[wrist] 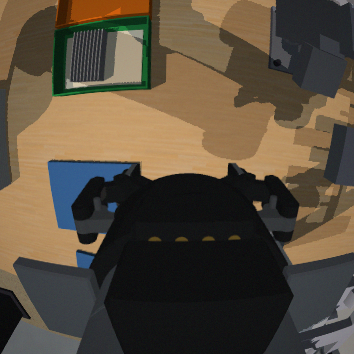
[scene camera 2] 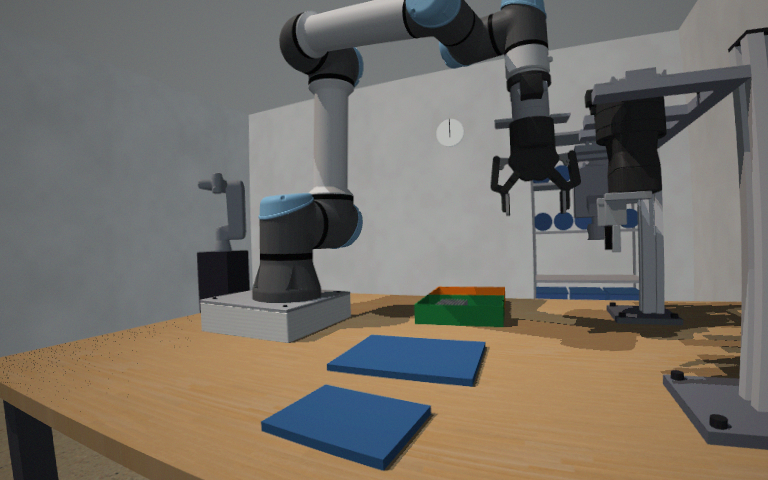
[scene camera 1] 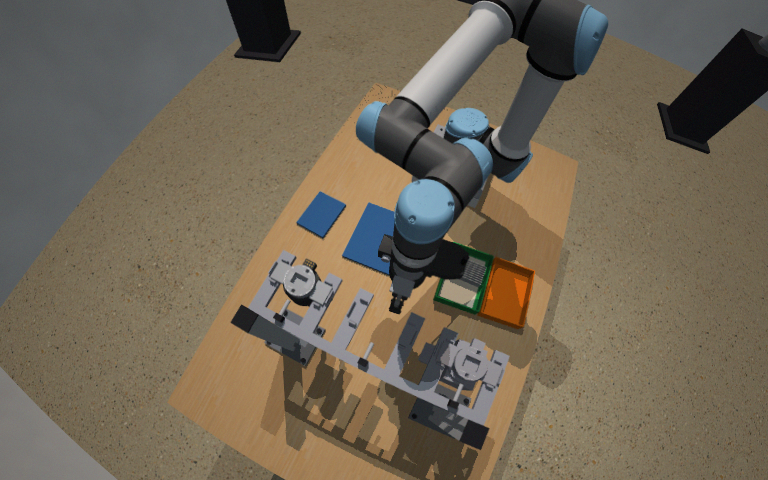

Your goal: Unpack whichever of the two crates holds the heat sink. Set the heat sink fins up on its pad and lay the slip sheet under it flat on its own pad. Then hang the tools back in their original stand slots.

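Places are measured from the arm's base along level axes (x right, y up, z back), in millimetres.
Pixels of known places: hand at its tool point: [scene camera 2: 530, 112]; arm's base at its link origin: [scene camera 2: 287, 296].
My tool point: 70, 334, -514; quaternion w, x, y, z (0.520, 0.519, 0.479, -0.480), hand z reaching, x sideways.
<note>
For each thing: its middle in the pictures, then the offset to it from my tool point, as dx, dy, dz. "spot": a spot on its surface instead.
- heat sink at the middle of its body: [wrist: 87, 55] [scene camera 2: 451, 309] [scene camera 1: 467, 271] -183, -379, +161
- green crate at the middle of its body: [wrist: 101, 22] [scene camera 2: 465, 303] [scene camera 1: 485, 285] -246, -378, +129
- pale slip sheet at the middle of its body: [wrist: 101, 58] [scene camera 1: 462, 278] -175, -395, +140
- larger blue pad at a spot on its surface: [scene camera 2: 407, 359] [scene camera 1: 369, 234] spot: +142, -389, +207
- smaller blue pad at a spot on its surface: [scene camera 2: 346, 423] [scene camera 1: 315, 213] spot: +336, -389, +233
- tool at the middle of its body: [scene camera 2: 628, 165] [scene camera 1: 309, 291] +197, -134, -76
The heat sink [scene camera 1: 474, 272] [scene camera 2: 451, 302] [wrist: 88, 55] lies fins up in the green crate [scene camera 1: 453, 304] [scene camera 2: 458, 314] [wrist: 147, 55], on the pale slip sheet [scene camera 1: 457, 294] [wrist: 127, 57], which is partly hidden under it. The orange crate [scene camera 1: 528, 300] [scene camera 2: 475, 290] [wrist: 90, 21] beside it shows no contents in scene camera 1. The larger blue pad [scene camera 1: 365, 232] [scene camera 2: 407, 359] [wrist: 65, 195] and smaller blue pad [scene camera 1: 321, 213] [scene camera 2: 346, 423] [wrist: 86, 259] hold nothing. My adaptive gripper [scene camera 2: 535, 203] [wrist: 184, 171] is on the arm, open and empty, high above the table between pads, crates and stand.
The tool stand [scene camera 1: 339, 346] [scene camera 2: 679, 82] runs along the table's front side. One tool [scene camera 1: 300, 281] hangs in its left slot and another [scene camera 1: 468, 362] in its right slot; the middle slot is empty. The arm's base [scene camera 2: 243, 322] stands at the back of the table.
</note>
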